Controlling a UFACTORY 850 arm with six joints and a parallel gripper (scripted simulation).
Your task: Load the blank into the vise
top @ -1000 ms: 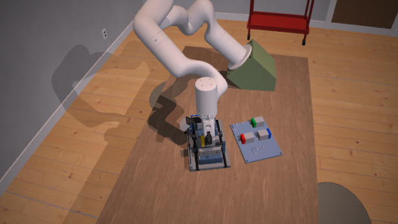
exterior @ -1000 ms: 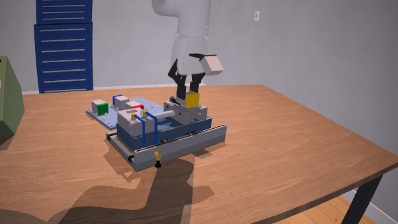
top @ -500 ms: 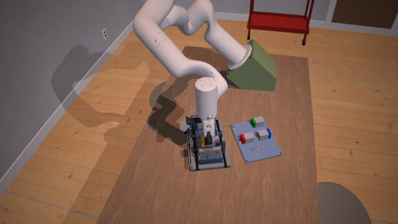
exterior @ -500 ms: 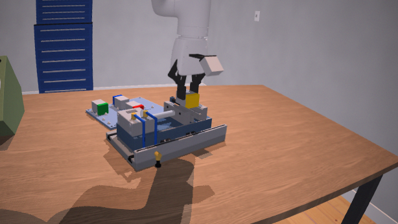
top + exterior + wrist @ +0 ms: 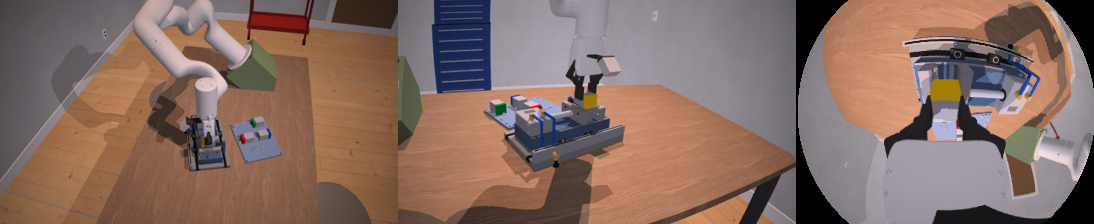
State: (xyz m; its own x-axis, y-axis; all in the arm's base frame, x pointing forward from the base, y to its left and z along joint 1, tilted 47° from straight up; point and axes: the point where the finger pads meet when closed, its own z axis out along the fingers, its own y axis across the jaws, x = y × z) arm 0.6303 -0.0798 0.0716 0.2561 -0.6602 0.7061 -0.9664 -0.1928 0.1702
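Right now the yellow-ended blank is 20 mm below my hand. The rest, counted from my hand: red-ended blank: 120 mm behind, 180 mm to the left, 110 mm below; fixed jaw: 30 mm ahead, 10 mm to the left, 60 mm below; milling vise: 70 mm behind, 10 mm to the right, 100 mm below.
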